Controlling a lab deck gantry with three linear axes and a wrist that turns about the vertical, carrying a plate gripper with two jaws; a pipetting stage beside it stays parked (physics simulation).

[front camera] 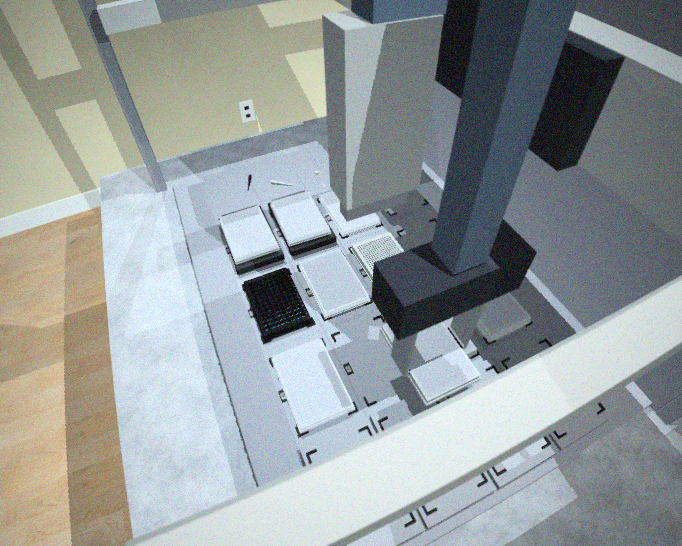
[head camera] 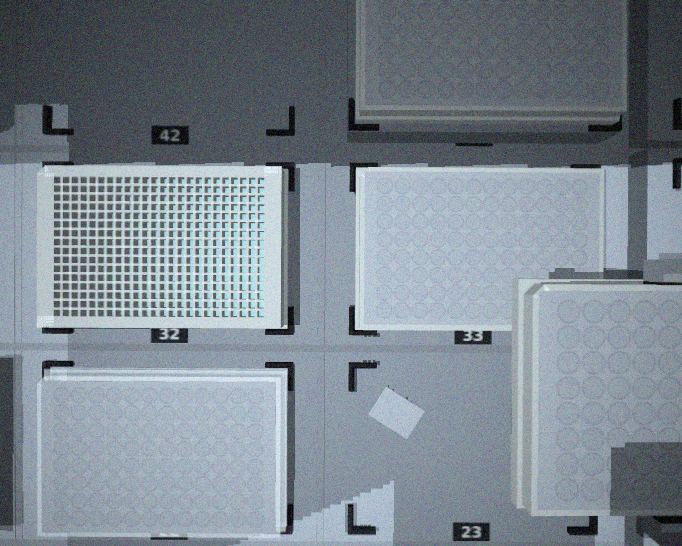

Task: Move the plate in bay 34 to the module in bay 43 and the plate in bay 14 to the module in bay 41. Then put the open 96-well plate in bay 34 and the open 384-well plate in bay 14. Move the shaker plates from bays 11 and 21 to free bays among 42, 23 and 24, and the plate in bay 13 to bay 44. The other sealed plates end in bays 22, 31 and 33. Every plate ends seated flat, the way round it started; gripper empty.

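Frame: origin at the robot's base, x ahead, y left, z up, level; millimetres.
Seen in the pictures: gripper, between the fingertips: (front camera: pixel 428 352); robot's base, origin of its link: (front camera: pixel 222 229).
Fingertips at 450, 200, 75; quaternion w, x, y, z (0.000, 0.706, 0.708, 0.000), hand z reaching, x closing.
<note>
Pixels of each thing's middle, then the offset from my fingertips to it, as dx, dy, dz. "pt": a spot on its surface instead.
- open 384-well plate, middle of its body: (head camera: pixel 164 247) (front camera: pixel 385 262) -222, +57, -68
- black open plate, middle of its body: (front camera: pixel 276 301) -222, -157, -68
- small pale rectangle, a spot on its surface: (head camera: pixel 396 412) (front camera: pixel 373 332) pt -99, -31, -74
My gripper (front camera: pixel 443 373) is shut on a sealed plate (front camera: pixel 440 379) (head camera: pixel 602 398), held level above the deck near bays 23 and 24; in the head view it overlaps the corner of the bay 33 plate (front camera: pixel 435 341) (head camera: pixel 455 244). A sealed plate (front camera: pixel 503 319) (head camera: pixel 489 56) sits on the bay 43 module. The open 384-well plate (front camera: pixel 375 250) (head camera: pixel 159 247) is in bay 32; a sealed plate (front camera: pixel 335 284) (head camera: pixel 162 455) is in bay 22. A black open plate (front camera: pixel 277 304) is in bay 12, a sealed plate (front camera: pixel 312 386) in bay 13. Shaker plates (front camera: pixel 248 234) (front camera: pixel 301 217) sit in bays 11 and 21. Bay 41 is hidden.
The parked pipetting column (front camera: pixel 381 113) stands at the back and hides part of the plate (front camera: pixel 364 222) in bay 31. A small pale rectangle (front camera: pixel 374 332) (head camera: pixel 396 412) lies in bay 23. A pale frame beam (front camera: pixel 398 432) crosses the front. Thin items lie behind the shakers.
</note>
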